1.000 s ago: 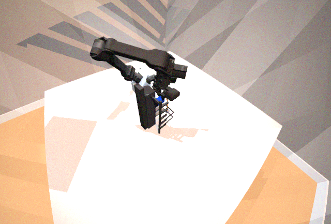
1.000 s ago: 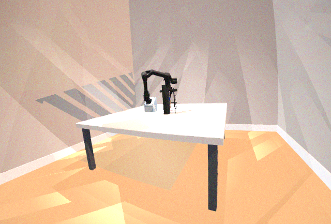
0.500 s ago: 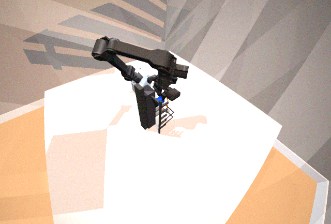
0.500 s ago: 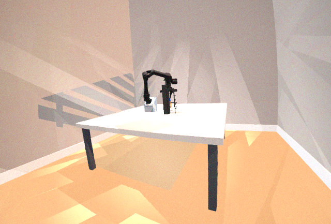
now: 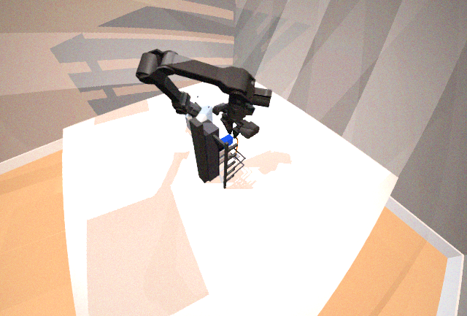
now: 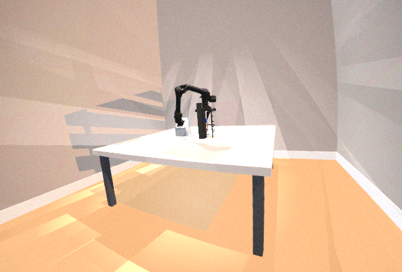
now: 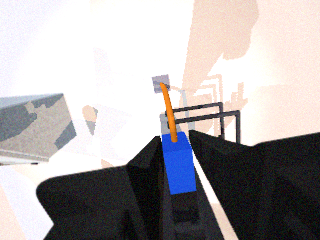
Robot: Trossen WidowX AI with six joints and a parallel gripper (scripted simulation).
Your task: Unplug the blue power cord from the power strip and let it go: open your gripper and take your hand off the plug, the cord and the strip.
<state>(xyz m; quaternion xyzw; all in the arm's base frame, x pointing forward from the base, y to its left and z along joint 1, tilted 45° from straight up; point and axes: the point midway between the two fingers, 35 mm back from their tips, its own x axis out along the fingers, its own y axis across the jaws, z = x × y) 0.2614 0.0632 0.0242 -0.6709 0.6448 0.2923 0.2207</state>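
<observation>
Now: gripper tip 50 mm to the left of the blue plug and 10 mm short of it.
</observation>
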